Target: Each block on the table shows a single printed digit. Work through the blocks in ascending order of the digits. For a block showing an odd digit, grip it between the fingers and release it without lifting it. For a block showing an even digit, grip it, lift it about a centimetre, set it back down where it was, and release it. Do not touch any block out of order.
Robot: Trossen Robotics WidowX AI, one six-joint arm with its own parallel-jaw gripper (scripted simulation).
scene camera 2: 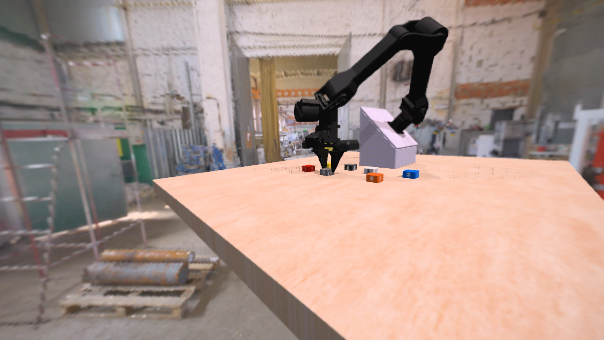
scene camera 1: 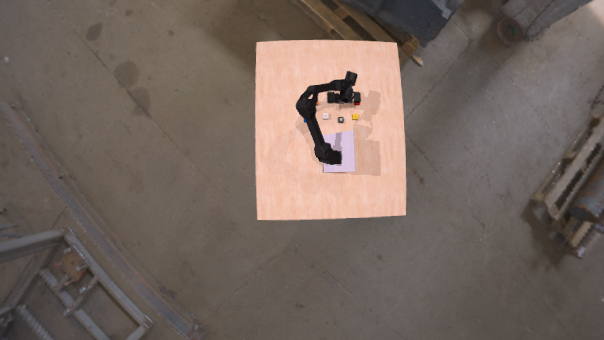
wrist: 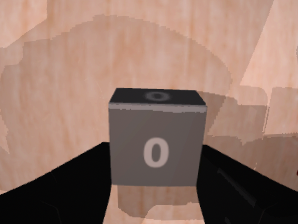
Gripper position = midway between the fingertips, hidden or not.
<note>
My gripper [scene camera 2: 328,171] carries a grey block [wrist: 156,135].
My gripper is seen too in the wrist view [wrist: 154,154].
</note>
